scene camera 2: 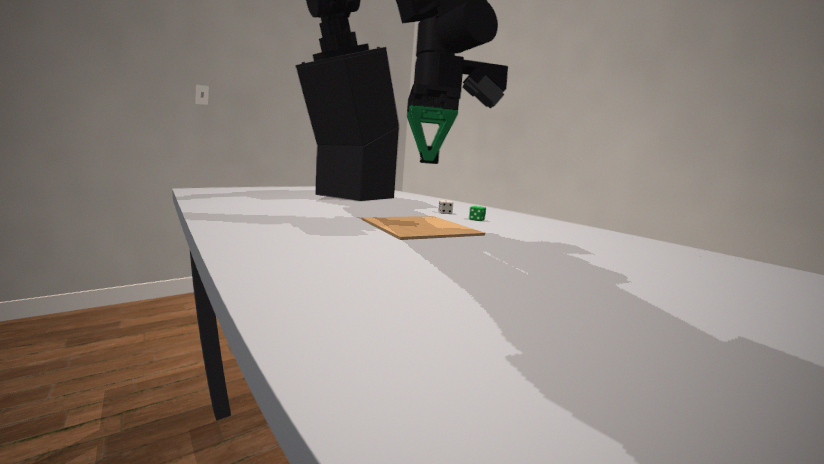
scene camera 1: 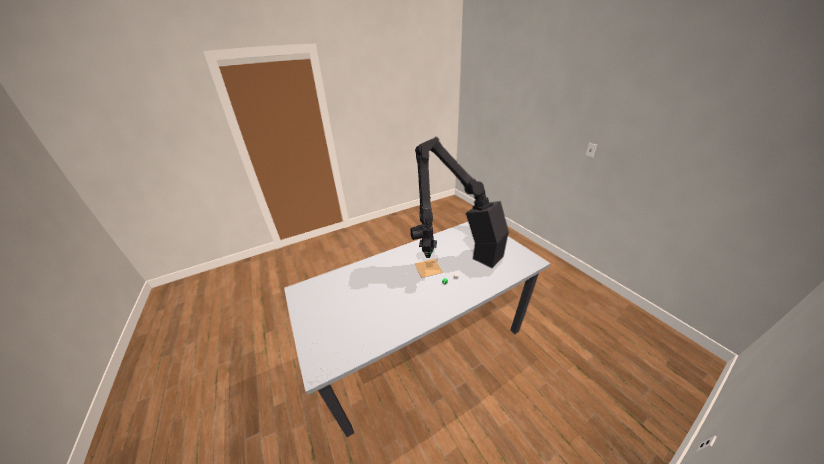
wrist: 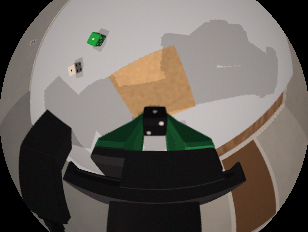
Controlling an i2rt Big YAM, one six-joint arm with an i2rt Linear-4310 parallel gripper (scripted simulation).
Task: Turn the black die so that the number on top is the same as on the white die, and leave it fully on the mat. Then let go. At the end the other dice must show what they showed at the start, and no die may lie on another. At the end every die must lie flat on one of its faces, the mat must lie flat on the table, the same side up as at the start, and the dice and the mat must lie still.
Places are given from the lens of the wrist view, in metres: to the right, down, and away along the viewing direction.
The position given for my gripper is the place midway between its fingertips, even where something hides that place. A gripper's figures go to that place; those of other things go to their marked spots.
my gripper point(wrist: 154, 117): 0.00, 0.00, 0.13
tan mat point(wrist: 158, 79): 0.01, -0.07, 0.20
black die point(wrist: 154, 119): 0.00, 0.00, 0.10
The marked spots on the black die and the tan mat are 0.12 m apart.
